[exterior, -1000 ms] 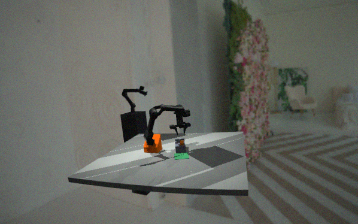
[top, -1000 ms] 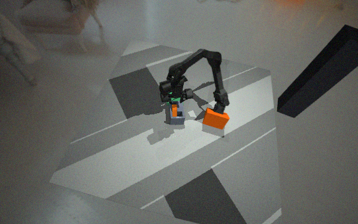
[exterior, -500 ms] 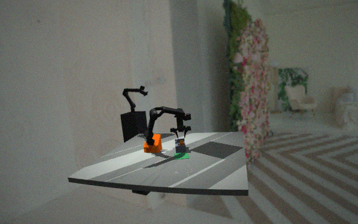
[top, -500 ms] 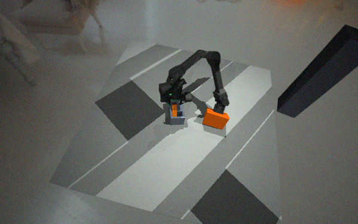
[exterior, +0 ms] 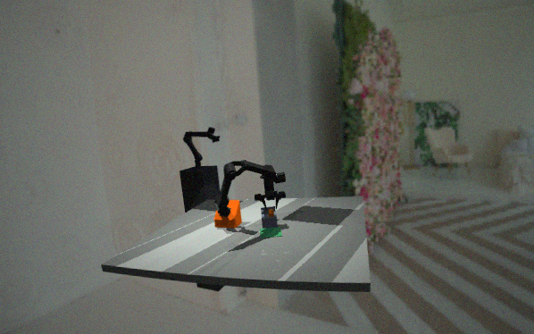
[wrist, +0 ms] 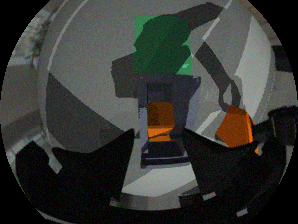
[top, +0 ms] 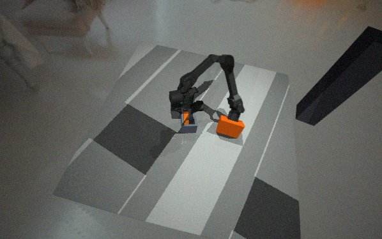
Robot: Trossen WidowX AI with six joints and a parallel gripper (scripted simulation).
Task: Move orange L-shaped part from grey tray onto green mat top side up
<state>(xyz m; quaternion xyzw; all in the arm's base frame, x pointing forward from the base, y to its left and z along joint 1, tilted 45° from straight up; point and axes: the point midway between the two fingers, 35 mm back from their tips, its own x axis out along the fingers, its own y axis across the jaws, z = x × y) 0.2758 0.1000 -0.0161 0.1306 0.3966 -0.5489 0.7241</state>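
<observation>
Now: the orange L-shaped part 30 mm behind my gripper tip, 20 mm to the left of it and 50 mm below it. The rest, counted from my gripper tip: grey tray: 20 mm behind, 110 mm below; green mat: 50 mm ahead, 140 mm to the right, 110 mm below.
</observation>
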